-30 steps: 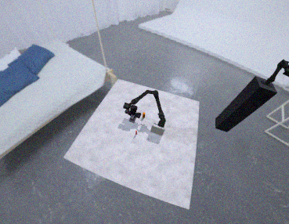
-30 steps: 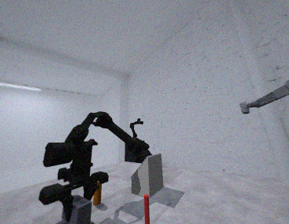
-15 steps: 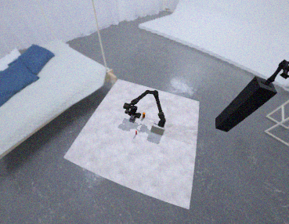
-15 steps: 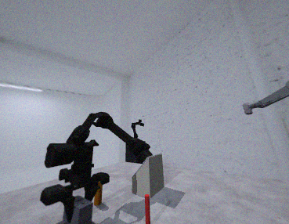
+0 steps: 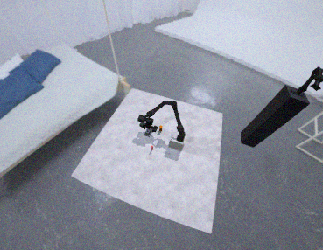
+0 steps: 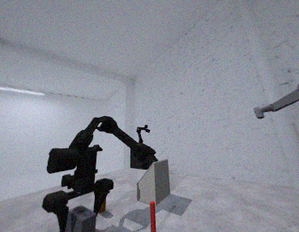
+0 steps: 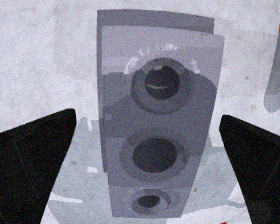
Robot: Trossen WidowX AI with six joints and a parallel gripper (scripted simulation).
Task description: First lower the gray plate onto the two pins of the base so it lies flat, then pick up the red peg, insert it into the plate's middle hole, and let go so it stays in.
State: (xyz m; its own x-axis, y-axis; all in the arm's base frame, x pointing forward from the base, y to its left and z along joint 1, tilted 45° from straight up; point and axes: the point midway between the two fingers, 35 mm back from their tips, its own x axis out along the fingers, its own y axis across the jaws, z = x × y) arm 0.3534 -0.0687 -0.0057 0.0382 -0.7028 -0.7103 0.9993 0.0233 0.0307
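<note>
Right now the gray plate is 20 mm above my gripper tip. Also, from my gripper tip: red peg: 180 mm to the left, 120 mm behind, 10 mm above; orange block: 110 mm behind, 70 mm to the right, 10 mm above; base: 20 mm below.
</note>
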